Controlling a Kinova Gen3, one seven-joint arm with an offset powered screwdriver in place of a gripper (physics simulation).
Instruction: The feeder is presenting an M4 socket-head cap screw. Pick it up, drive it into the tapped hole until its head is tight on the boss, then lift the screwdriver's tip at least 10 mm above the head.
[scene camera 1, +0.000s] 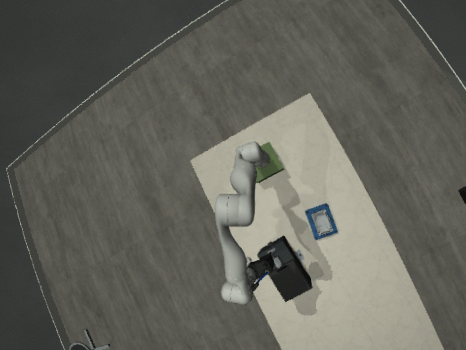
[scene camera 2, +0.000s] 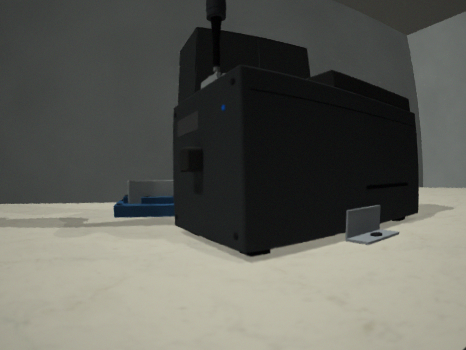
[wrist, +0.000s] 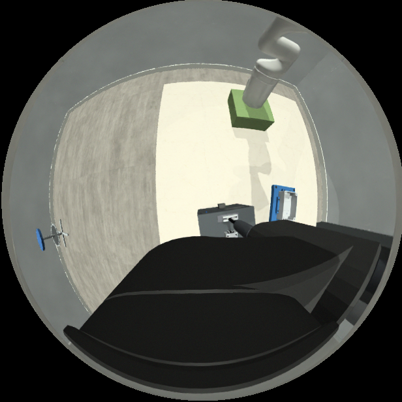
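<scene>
The black screw feeder (scene camera 1: 296, 284) (scene camera 2: 320, 150) (wrist: 207, 225) stands on the table. My screwdriver tip (scene camera 2: 216, 67) (wrist: 230, 220) is upright, close above the light pick-up block (scene camera 2: 210, 80) at the feeder's top edge. A small light-grey screw (scene camera 2: 216, 71) shows at the end of the dark bit, near the block. It is too small to see its threads or seat. The grey housing (scene camera 1: 322, 223) (scene camera 2: 150, 188) (wrist: 287, 205) sits in a blue fixture (scene camera 1: 311, 214) (scene camera 2: 145, 209) (wrist: 274, 202), apart from the feeder. The boss and tapped hole cannot be made out.
A green block (scene camera 1: 271, 165) (wrist: 250, 115) lies under the arm's base at the far end of the table. A small grey angle bracket (scene camera 2: 361, 223) stands beside the feeder. The feeder's raised black housing (scene camera 2: 280, 57) rises behind the bit. A blue-seated stool (wrist: 40, 239) stands on the floor.
</scene>
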